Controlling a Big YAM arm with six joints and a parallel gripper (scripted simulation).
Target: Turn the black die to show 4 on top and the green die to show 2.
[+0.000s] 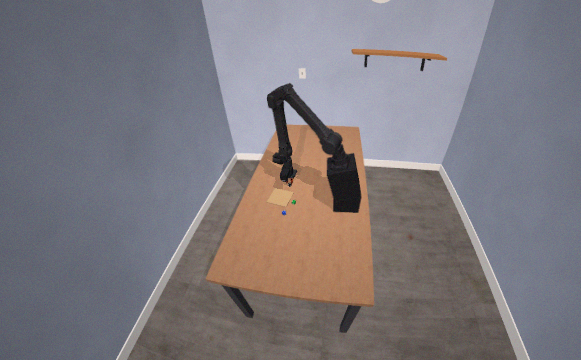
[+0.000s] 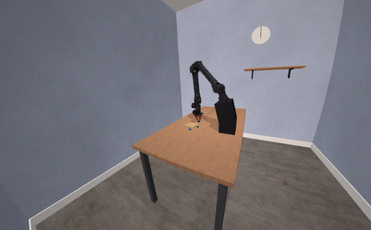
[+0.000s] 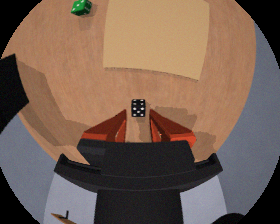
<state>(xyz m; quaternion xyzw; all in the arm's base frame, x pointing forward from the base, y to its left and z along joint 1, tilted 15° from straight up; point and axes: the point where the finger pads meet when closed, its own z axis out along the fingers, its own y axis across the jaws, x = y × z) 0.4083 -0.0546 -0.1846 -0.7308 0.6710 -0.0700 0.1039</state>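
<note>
Right now the black die is 2 cm below my hand. Also, from my hand: green die 15 cm to the left, 9 cm behind, 2 cm below; then blue die 25 cm to the left, 6 cm behind, 2 cm below; then tan mat 13 cm to the left, 3 cm below, 2 cm ahead.
</note>
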